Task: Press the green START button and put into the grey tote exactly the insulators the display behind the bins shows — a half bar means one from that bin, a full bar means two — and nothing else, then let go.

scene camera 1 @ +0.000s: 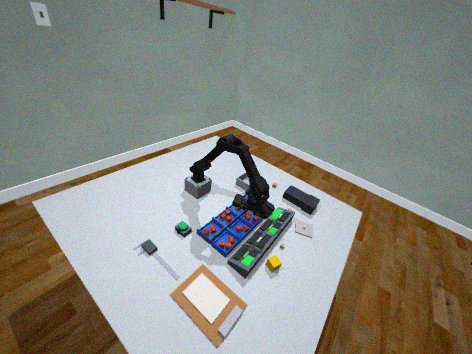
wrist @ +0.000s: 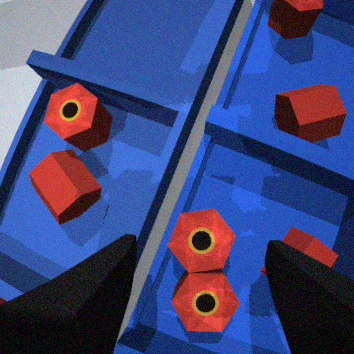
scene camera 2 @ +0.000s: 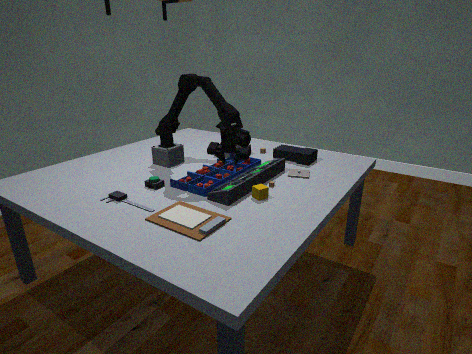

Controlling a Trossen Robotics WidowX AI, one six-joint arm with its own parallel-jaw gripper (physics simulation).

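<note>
My gripper [scene camera 1: 259,206] [scene camera 2: 231,157] [wrist: 201,248] is open and empty, low over the blue bins [scene camera 1: 212,243] [wrist: 105,84]. In the wrist view, two red hexagonal insulators [wrist: 201,240] [wrist: 205,302] stand upright and touching in a bin, in the gap between the fingers. A third insulator [wrist: 312,247] is partly hidden by the right finger. The neighbouring bin holds an upright insulator [wrist: 77,115] and a lying insulator [wrist: 65,185]. The display [scene camera 1: 237,266] [scene camera 2: 224,198] shows green bars; their lengths are hard to read. The green START button [scene camera 1: 183,226] [scene camera 2: 154,178] stands left. The grey tote [scene camera 1: 242,180] is partly hidden by the arm.
A yellow cube [scene camera 1: 273,263] [scene camera 2: 260,192] stands beside the display. A black case [scene camera 1: 301,199] [scene camera 2: 295,154] and a pale plate [scene camera 1: 304,228] [scene camera 2: 299,173] lie beyond it. A clipboard [scene camera 1: 187,300] [scene camera 2: 155,218] and a caliper [scene camera 1: 149,247] [scene camera 2: 117,196] lie in front. Small wooden cubes [scene camera 1: 274,185] [scene camera 1: 282,245] are scattered.
</note>
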